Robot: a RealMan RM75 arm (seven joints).
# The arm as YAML. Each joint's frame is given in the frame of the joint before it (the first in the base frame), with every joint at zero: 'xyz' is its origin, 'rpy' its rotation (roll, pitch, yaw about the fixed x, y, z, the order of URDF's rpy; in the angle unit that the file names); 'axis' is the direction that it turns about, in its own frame. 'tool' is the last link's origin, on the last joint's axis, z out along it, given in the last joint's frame.
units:
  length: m
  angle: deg
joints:
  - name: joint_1
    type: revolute
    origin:
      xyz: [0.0, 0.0, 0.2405]
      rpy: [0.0, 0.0, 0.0]
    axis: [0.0, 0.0, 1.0]
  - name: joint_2
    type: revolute
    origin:
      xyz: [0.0, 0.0, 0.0]
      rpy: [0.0, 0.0, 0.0]
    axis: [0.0, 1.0, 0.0]
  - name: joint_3
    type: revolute
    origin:
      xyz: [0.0, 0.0, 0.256]
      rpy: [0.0, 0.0, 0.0]
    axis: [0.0, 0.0, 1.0]
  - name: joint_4
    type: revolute
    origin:
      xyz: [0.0, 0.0, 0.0]
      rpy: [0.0, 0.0, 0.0]
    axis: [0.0, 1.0, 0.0]
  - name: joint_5
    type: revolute
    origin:
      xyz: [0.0, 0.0, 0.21]
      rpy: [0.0, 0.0, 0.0]
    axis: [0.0, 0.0, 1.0]
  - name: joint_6
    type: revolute
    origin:
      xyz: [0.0, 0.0, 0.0]
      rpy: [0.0, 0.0, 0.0]
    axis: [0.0, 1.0, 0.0]
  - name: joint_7
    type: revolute
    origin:
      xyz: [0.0, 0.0, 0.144]
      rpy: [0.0, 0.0, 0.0]
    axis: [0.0, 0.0, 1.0]
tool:
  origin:
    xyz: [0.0, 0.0, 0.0]
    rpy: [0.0, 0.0, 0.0]
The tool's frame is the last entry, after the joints.
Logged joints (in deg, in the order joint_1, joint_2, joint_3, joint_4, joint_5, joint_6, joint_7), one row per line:
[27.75 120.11 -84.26 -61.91 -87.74 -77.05 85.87]
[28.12 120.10 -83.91 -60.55 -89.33 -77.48 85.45]
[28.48 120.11 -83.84 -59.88 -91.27 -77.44 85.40]
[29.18 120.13 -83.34 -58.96 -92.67 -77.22 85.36]
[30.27 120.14 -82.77 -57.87 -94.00 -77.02 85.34]
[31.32 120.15 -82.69 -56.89 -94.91 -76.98 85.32]
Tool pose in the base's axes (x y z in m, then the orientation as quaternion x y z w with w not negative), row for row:
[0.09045 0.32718 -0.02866 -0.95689 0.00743 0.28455 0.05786]
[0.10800 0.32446 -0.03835 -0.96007 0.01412 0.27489 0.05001]
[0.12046 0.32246 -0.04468 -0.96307 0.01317 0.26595 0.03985]
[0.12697 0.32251 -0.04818 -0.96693 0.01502 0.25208 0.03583]
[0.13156 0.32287 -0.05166 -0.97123 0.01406 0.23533 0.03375]
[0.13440 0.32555 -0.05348 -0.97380 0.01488 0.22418 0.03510]
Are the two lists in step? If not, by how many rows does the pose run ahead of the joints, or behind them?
The pose runs 2 rows behind the joints: the pose in row i belongs to the joints in row i - 2.
